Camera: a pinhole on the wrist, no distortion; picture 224 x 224 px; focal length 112.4 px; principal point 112.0 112.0 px. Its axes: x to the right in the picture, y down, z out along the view. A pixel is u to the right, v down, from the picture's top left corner.
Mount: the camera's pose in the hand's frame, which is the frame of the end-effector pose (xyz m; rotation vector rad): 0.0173 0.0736 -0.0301 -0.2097 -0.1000 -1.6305
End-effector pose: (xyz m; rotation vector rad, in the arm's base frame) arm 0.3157 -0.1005 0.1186 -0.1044 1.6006 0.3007
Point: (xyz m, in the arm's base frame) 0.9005 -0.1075 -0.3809
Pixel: 186.3 195.7
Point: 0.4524 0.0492 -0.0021
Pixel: 119.1 163.8
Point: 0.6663 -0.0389 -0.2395
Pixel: 171.9 203.3
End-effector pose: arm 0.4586 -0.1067 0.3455 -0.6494 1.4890 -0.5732
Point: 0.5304 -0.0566 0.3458
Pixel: 192.3 43.0
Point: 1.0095 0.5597 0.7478
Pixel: outside the picture
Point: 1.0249 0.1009 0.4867
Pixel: 149.0 53.8
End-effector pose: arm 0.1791 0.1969 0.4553 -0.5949 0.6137 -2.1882
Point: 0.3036 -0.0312 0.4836
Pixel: 67.8 152.1
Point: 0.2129 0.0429 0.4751
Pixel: 103.7 191.6
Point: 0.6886 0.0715 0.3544
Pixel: 19.8 12.4
